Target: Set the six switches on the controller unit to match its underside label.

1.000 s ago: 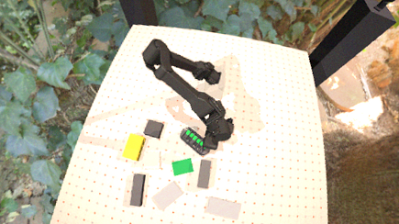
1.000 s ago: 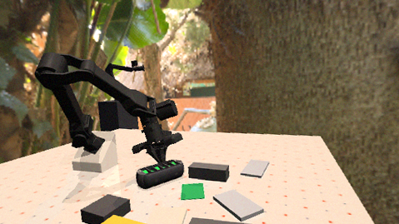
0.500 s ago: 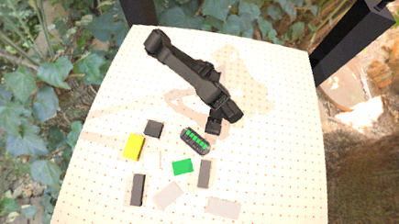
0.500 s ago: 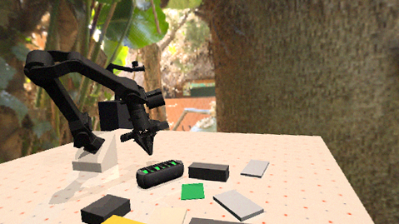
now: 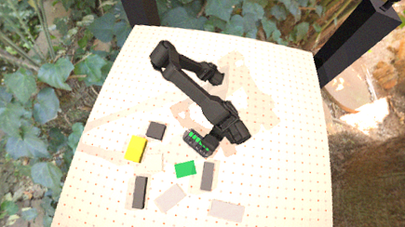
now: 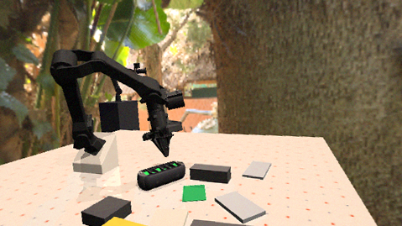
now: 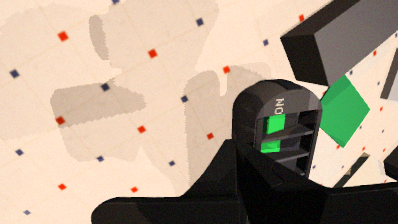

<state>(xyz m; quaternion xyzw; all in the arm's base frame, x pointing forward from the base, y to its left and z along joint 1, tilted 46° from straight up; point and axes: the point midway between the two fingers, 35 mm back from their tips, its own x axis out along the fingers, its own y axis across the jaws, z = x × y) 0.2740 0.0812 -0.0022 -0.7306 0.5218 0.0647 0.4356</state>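
Now: gripper tip 15 cm short of the green tile, 9 cm to the left of it and 6 cm above it. Round my gripper tip: yellow block 33 cm to the right, 14 cm ahead, 4 cm below; dark block 16 cm ahead, 4 cm below, 1 cm to the left; cream tile 23 cm to the right, 17 cm ahead, 5 cm below.
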